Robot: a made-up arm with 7 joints.
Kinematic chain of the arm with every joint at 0, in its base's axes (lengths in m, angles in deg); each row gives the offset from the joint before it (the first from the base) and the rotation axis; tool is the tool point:
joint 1: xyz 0 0.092 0 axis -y
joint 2: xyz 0 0.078 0 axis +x
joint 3: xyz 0 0 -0.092 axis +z
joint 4: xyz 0 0 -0.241 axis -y
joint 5: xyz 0 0 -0.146 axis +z
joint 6: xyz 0 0 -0.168 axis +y
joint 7: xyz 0 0 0 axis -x
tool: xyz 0 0 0
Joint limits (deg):
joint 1: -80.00..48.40
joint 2: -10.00..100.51
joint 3: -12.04..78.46
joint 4: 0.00..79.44
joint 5: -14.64..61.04
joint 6: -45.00..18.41
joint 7: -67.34..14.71
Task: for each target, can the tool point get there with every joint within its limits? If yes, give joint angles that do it. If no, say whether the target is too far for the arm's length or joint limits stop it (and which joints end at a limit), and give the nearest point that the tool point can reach.
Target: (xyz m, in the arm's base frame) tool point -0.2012 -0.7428 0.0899
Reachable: no: too far | nearest point -0.3153 0.0388 -0.3622 | short by 0.910 m
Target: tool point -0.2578 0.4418 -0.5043
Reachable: yes | joints -41.65 23.48 12.23 27.68 -2.01 -0.62 4.51
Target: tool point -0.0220 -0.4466 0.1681
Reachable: no: joint limits stop it (at a limit: joint 1, joint 2, joint 3, joint 4) | nearest point 0.4797 0.0388 -0.0222 | short by 0.724 m
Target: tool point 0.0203 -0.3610 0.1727
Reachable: no: joint limits stop it (at a limit: joint 1, joint 2, joint 3, joint 4) | nearest point 0.4797 0.0388 -0.0222 | short by 0.639 m
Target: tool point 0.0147 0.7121 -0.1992
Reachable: yes | joints -66.47 65.13 41.72 53.55 10.29 -1.85 -44.53
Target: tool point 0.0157 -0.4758 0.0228
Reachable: no: joint limits stop it (at a limit: joint 1, joint 2, joint 3, joint 4) | nearest point 0.4797 0.0388 -0.0222 | short by 0.694 m
